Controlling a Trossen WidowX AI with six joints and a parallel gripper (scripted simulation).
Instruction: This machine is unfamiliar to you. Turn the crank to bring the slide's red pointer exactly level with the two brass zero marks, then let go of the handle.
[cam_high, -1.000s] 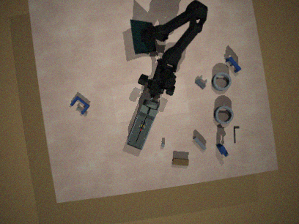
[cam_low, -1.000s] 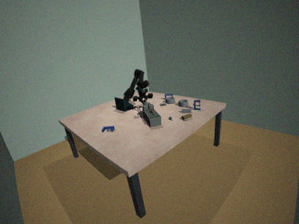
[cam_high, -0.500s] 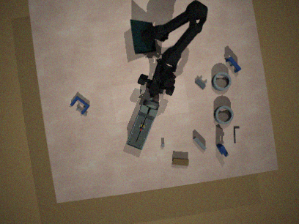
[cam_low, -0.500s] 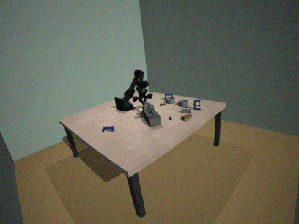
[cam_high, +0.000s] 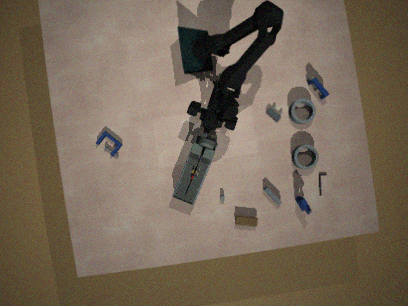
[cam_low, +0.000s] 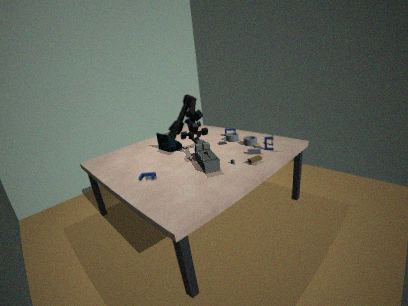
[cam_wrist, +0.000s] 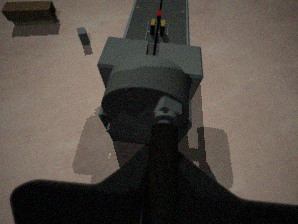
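The red pointer lies 17 cm ahead of my gripper tip, 8 cm to the right of it and 1 cm below it. The rest, counted from my gripper tip: small grey cube: 28 cm ahead, 3 cm to the left, 8 cm below; grey bar: 29 cm ahead, 24 cm to the left, 7 cm below; dark handle: 2 cm behind, 1 cm to the left, 3 cm above.
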